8 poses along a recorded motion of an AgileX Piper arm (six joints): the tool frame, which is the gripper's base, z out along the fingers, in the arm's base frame.
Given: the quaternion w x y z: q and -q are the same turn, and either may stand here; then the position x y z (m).
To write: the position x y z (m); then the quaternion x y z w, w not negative. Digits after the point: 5 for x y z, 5 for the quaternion.
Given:
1: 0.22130 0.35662 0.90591 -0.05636 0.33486 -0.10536 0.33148
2: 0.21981 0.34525 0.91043 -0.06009 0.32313 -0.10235 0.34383
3: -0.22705 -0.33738 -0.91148 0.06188 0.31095 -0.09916 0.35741
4: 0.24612 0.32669 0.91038 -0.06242 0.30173 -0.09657 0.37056
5: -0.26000 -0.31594 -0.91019 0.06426 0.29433 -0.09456 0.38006
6: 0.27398 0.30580 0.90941 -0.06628 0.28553 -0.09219 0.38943
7: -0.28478 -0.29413 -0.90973 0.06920 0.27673 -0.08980 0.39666
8: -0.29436 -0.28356 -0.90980 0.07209 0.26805 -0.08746 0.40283
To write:
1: 0.33486 -0.10536 0.33148 0.35662 0.90591 -0.05636 0.22130
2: 0.32313 -0.10235 0.34383 0.34525 0.91043 -0.06009 0.21981
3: 0.31095 -0.09916 0.35741 0.33738 0.91148 -0.06188 0.22705
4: 0.30173 -0.09657 0.37056 0.32669 0.91038 -0.06242 0.24612
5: 0.29433 -0.09456 0.38006 0.31594 0.91019 -0.06426 0.26000
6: 0.28553 -0.09219 0.38943 0.30580 0.90941 -0.06628 0.27398
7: 0.27673 -0.08980 0.39666 0.29413 0.90973 -0.06920 0.28478
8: 0.26805 -0.08746 0.40283 0.28356 0.90980 -0.07209 0.29436
